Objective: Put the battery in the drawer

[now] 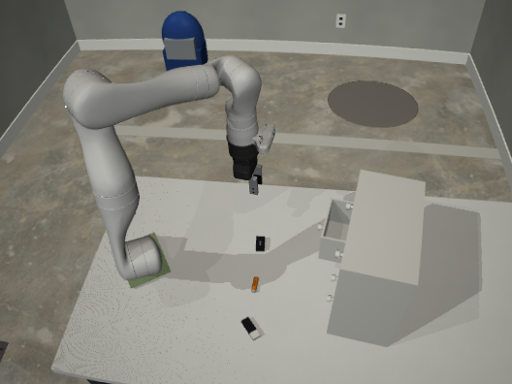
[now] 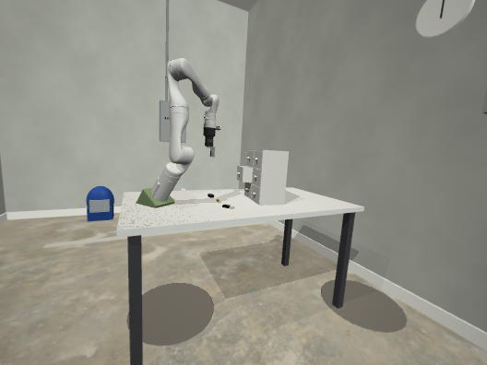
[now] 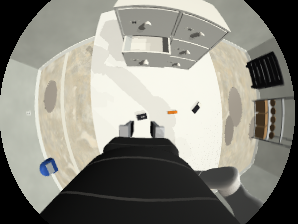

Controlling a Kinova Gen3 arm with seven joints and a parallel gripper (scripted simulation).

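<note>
My hand is 28 cm above the nine-volt battery and 2 cm to the right of it. From my hand the other things lie so: black-and-white block 29 cm to the right, 28 cm below, 1 cm behind; then orange cylinder 28 cm below, 14 cm to the right, 1 cm behind.
</note>
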